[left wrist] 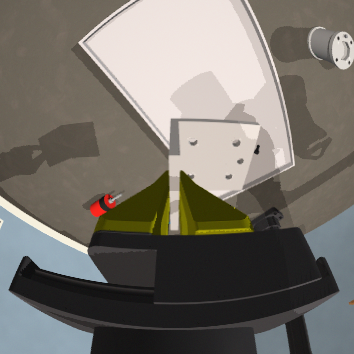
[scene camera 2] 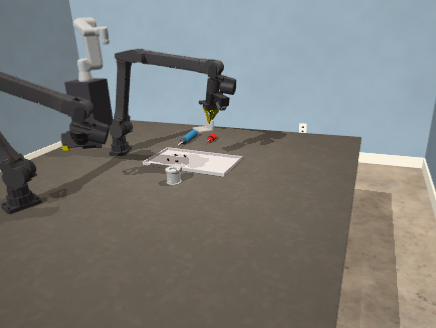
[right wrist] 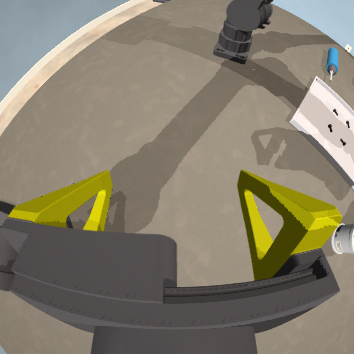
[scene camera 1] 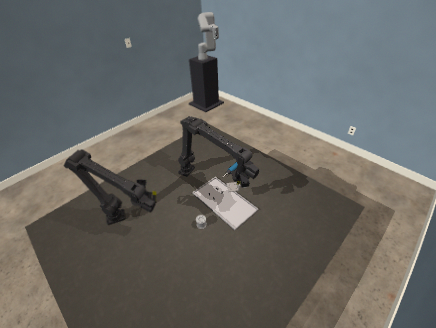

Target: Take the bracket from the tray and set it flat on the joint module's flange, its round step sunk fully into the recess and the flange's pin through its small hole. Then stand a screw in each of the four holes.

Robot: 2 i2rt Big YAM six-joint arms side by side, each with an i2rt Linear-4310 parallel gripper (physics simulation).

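Pixels of known places: left gripper, fingertip midpoint: (left wrist: 174, 177) (scene camera 2: 209, 122) (scene camera 1: 238, 183); right gripper, fingertip midpoint: (scene camera 2: 83, 147) (right wrist: 174, 177) (scene camera 1: 148, 194); left arm's base, link origin: (left wrist: 263, 219) (scene camera 2: 120, 151) (right wrist: 232, 48) (scene camera 1: 186, 170); right arm's base, link origin: (scene camera 2: 22, 205) (scene camera 1: 116, 217).
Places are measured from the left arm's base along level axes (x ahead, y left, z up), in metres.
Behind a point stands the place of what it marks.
My left gripper (scene camera 2: 210, 121) @(x 0.493, y -0.109, z 0.182 m) (left wrist: 174, 177) @(x 0.493, y -0.109, z 0.182 m) is shut on the upright wall of the pale bracket (scene camera 1: 232, 187) @(x 0.465, y -0.134, z 0.160 m) (scene camera 2: 202, 129) @(x 0.463, y -0.141, z 0.160 m) (left wrist: 215, 150) @(x 0.468, y -0.135, z 0.159 m). The bracket's holed plate sticks out level, raised above the tray's end in the left wrist view. My right gripper (right wrist: 174, 177) @(x 0.026, y -0.430, z 0.172 m) is open and empty, high up at the left of both scene views. The white tray (scene camera 1: 239, 215) @(x 0.551, y -0.206, z 0.004 m) (scene camera 2: 226, 166) @(x 0.575, y -0.211, z 0.004 m) (left wrist: 165, 45) @(x 0.538, y -0.168, z 0.004 m) (right wrist: 306, 107) @(x 0.217, y -0.116, z 0.004 m) holds several small black screws (scene camera 2: 176, 155) @(x 0.315, y -0.077, z 0.008 m) (right wrist: 335, 112) @(x 0.312, y -0.075, z 0.009 m). The grey-white joint module (scene camera 1: 201, 222) @(x 0.383, y -0.395, z 0.060 m) (scene camera 2: 173, 176) @(x 0.374, y -0.404, z 0.037 m) (left wrist: 325, 45) @(x 0.385, y -0.354, z 0.044 m) (right wrist: 345, 239) @(x 0.340, y -0.386, z 0.042 m) stands beside the tray, flange up. The bracket's underside is hidden.
A blue screwdriver (scene camera 1: 233, 167) @(x 0.332, y 0.158, z 0.037 m) (scene camera 2: 190, 136) @(x 0.344, y 0.169, z 0.030 m) (right wrist: 332, 59) @(x 0.313, y 0.150, z 0.039 m) lies behind the tray in scene camera 2. A red and black tool (scene camera 2: 212, 138) @(x 0.469, y 0.154, z 0.022 m) (left wrist: 102, 205) @(x 0.466, y 0.157, z 0.031 m) lies to its right there. A white robot (scene camera 1: 207, 32) (scene camera 2: 91, 47) stands on a black pedestal (scene camera 1: 204, 82) (scene camera 2: 90, 100) behind the table.
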